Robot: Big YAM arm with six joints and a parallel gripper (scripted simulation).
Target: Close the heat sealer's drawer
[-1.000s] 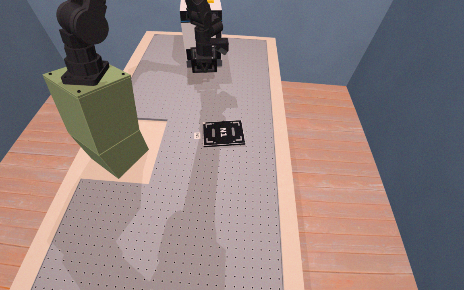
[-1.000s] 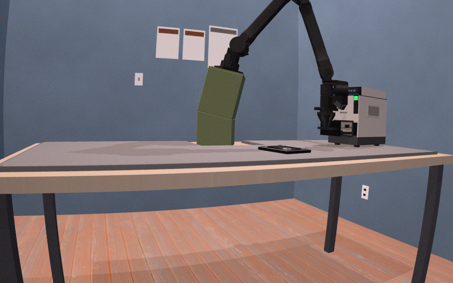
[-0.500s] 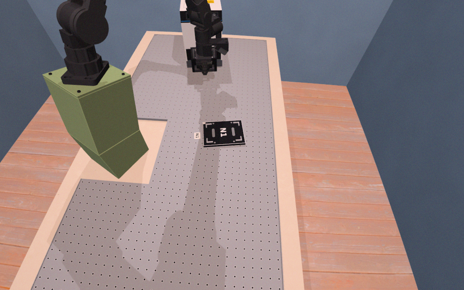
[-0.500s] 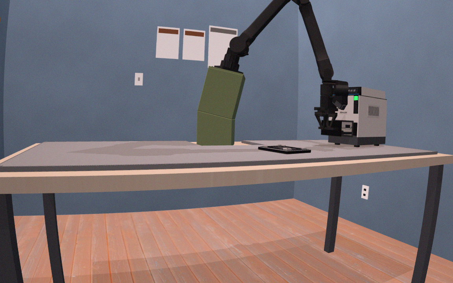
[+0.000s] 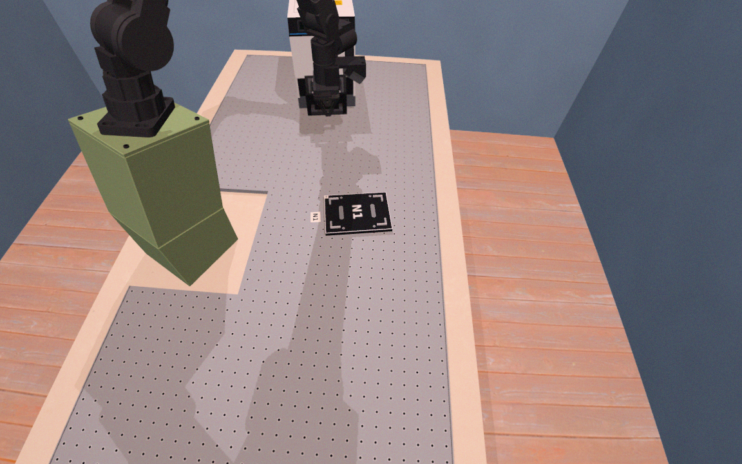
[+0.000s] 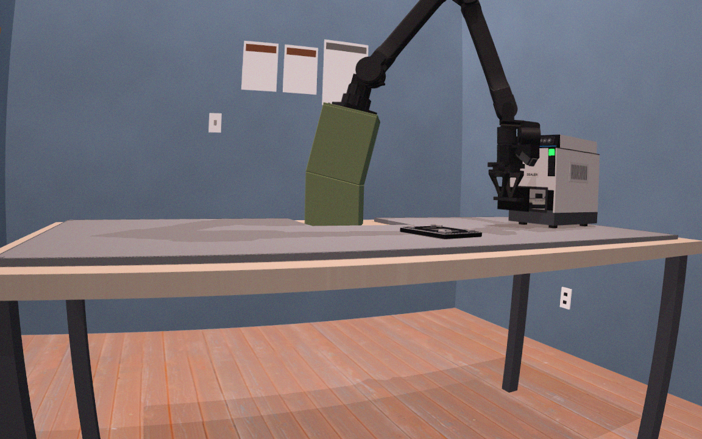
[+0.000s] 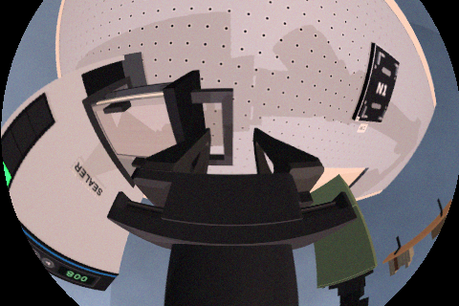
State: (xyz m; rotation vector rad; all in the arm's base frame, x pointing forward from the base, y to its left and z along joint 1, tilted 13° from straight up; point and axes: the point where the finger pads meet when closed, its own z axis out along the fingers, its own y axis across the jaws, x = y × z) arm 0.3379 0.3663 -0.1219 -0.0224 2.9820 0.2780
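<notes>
Now: hand 1 cm past the black drawer, 11 cm to the right of it and 2 cm above it. Also, from my hand: small white label 4 cm behind, 31 cm to the right, 10 cm below.
</notes>
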